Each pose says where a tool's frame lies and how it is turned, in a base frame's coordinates. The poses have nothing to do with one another.
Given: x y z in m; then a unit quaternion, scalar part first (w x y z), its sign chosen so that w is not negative.
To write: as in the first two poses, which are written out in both.
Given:
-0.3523 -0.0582 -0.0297 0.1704 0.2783 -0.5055 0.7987
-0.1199 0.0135 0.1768 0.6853 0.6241 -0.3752 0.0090
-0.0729 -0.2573 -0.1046 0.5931 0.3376 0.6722 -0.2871
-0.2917 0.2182 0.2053 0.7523 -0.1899 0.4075 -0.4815
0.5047 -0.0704 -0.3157 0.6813 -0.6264 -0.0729 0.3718
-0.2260 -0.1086 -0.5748 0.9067 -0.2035 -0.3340 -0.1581
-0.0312 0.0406 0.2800 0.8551 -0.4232 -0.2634 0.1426
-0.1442 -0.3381 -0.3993 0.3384 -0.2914 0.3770 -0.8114
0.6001 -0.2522 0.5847 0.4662 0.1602 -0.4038 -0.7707
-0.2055 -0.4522 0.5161 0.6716 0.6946 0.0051 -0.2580
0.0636 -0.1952 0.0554 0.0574 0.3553 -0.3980 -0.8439
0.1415 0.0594 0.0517 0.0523 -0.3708 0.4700 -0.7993
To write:
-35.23 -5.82 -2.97 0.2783 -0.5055 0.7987 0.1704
-11.99 1.35 17.68 0.6241 -0.3752 0.0090 0.6853
-7.29 -25.73 -10.46 0.3376 0.6722 -0.2871 0.5931
-29.17 21.82 20.53 -0.1899 0.4075 -0.4815 0.7523
50.47 -7.04 -31.57 -0.6264 -0.0729 0.3718 0.6813
-22.60 -10.86 -57.48 -0.2035 -0.3340 -0.1581 0.9067
-3.12 4.06 28.00 -0.4232 -0.2634 0.1426 0.8551
-14.42 -33.81 -39.93 -0.2914 0.3770 -0.8114 0.3384
60.01 -25.22 58.47 0.1602 -0.4038 -0.7707 0.4662
-20.55 -45.22 51.61 0.6946 0.0051 -0.2580 0.6716
6.36 -19.52 5.54 0.3553 -0.3980 -0.8439 0.0574
14.15 5.94 5.17 -0.3708 0.4700 -0.7993 0.0523

